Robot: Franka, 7 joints.
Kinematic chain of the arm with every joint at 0, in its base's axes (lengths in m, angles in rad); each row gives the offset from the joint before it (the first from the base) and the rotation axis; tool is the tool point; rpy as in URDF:
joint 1: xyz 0 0 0.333 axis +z
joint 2: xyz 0 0 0 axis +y
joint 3: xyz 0 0 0.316 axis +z
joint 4: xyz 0.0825 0 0 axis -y
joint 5: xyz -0.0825 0 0.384 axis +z
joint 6: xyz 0 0 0 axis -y
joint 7: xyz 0.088 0 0 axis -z
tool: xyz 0 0 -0.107 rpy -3.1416 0 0
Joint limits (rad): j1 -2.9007..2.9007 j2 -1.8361..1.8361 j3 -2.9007..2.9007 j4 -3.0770..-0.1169 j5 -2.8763..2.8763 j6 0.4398..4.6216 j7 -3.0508..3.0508
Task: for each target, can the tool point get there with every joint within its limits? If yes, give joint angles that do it. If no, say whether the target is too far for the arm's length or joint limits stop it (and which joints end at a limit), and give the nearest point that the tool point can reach.
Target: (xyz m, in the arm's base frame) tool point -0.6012 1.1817 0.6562
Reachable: no: too far | nearest point -0.3779 0.7429 0.5362 | short by 0.507 m
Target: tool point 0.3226 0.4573 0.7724
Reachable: yes | joints -1.6175 -0.6253 2.1445 -0.5369 -0.4330 0.9534 -0.9881
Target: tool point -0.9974 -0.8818 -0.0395
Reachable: no: too far | nearest point -0.6190 -0.5472 0.1018 | short by 0.525 m
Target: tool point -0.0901 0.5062 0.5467
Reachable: yes | joints -0.2712 -1.4495 0.9363 -1.8117 1.1627 1.0390 -2.5895
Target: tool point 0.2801 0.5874 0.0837
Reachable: yes | joints 0.1316 1.4960 1.1052 -1.6896 -0.8090 2.4444 -0.8977
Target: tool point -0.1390 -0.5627 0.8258
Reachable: yes | joints 0.6143 -1.4615 -0.7023 -1.3990 1.0401 2.4889 -1.1089
